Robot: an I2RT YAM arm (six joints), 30 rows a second.
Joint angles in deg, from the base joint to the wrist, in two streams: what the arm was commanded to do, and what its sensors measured. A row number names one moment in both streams.
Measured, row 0:
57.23, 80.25, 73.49, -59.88, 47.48, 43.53
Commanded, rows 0 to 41:
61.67, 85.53, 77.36, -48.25, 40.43, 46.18
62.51, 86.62, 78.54, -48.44, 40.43, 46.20
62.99, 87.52, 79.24, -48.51, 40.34, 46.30
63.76, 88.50, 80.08, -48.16, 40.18, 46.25
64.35, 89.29, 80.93, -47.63, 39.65, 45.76
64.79, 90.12, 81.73, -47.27, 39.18, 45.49
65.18, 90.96, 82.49, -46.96, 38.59, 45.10
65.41, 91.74, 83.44, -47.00, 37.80, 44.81
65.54, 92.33, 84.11, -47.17, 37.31, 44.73
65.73, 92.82, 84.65, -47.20, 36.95, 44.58
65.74, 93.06, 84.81, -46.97, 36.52, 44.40
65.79, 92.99, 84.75, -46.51, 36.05, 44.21
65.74, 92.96, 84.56, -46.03, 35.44, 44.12
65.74, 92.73, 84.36, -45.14, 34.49, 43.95
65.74, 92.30, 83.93, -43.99, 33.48, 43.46
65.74, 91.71, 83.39, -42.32, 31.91, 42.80
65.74, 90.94, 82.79, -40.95, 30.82, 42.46
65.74, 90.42, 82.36, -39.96, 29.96, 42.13
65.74, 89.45, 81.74, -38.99, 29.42, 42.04
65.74, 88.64, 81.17, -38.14, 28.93, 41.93
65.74, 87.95, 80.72, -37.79, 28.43, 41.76
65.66, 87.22, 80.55, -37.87, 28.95, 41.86
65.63, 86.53, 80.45, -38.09, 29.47, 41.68
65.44, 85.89, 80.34, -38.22, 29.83, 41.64
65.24, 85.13, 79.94, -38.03, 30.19, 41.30
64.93, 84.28, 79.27, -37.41, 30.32, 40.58
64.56, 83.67, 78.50, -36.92, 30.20, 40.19
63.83, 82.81, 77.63, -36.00, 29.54, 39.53
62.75, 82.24, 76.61, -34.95, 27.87, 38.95
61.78, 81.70, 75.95, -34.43, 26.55, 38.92
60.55, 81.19, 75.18, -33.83, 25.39, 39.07
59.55, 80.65, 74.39, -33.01, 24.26, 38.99
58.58, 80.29, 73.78, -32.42, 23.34, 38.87
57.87, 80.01, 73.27, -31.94, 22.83, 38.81
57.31, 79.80, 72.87, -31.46, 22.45, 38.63
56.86, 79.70, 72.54, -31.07, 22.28, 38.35
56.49, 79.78, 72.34, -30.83, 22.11, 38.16
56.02, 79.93, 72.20, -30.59, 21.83, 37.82
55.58, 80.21, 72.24, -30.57, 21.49, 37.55
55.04, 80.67, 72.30, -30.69, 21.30, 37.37
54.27, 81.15, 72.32, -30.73, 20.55, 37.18
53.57, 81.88, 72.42, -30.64, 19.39, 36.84
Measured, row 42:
55.09, 80.86, 72.79, -32.14, 22.04, 38.37
